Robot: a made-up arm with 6 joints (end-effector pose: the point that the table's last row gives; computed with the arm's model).
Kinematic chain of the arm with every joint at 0, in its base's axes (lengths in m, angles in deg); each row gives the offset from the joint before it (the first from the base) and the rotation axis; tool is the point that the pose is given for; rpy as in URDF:
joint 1: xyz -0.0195 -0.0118 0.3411 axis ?
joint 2: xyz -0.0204 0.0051 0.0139 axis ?
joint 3: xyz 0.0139 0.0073 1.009 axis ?
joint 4: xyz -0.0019 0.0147 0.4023 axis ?
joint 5: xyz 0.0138 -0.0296 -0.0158 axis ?
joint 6: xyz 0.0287 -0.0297 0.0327 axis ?
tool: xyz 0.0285 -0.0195 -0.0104 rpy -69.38 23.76 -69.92
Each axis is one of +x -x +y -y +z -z.
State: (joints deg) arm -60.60 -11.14 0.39 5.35 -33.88 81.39
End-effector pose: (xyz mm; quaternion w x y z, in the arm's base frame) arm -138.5 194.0 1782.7 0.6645 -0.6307 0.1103 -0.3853
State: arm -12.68 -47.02 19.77 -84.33 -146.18 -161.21
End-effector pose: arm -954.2 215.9 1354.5 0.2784 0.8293 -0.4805 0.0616
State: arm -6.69 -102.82 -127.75 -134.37 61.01 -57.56
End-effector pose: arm -662.7 123.4 -13.9 0.8306 0.0632 0.1137 0.5414
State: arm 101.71 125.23 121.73 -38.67 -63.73 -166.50
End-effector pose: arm -105.9 428.4 -426.6 0.3358 -0.3192 -0.7941 -0.3934
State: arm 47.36 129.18 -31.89 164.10 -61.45 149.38
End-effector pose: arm 725.4 877.3 -350.0 0.4588 0.7598 -0.4234 0.1815
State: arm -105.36 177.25 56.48 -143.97 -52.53 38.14
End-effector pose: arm 114.0 274.4 -970.9 0.2848 -0.5909 0.4693 0.5912
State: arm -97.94 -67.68 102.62 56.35 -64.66 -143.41
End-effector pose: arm 61.9 672.4 1046.4 0.2670 -0.7991 -0.3434 0.4150
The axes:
joint 1: +z
joint 2: +y
joint 3: +y
joint 4: +z
joint 5: +y
joint 6: +z

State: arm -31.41 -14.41 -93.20 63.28 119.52 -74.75
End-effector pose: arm -552.4 322.7 1313.7 0.1740 0.0685 -0.2004 0.9617
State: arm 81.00 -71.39 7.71 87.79 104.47 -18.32
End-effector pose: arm -258.5 -1221.9 914.6 0.4796 -0.7137 -0.3978 -0.3199
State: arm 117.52 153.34 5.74 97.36 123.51 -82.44
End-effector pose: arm -293.5 376.4 -922.4 0.5525 0.3677 0.5637 -0.4917
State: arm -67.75 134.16 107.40 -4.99 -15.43 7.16
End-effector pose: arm 42.5 -304.3 -510.1 0.3074 -0.1280 -0.5115 -0.7921
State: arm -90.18 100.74 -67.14 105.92 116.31 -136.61
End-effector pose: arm 56.3 -1233.5 443.2 0.1910 0.6388 -0.3372 0.6647
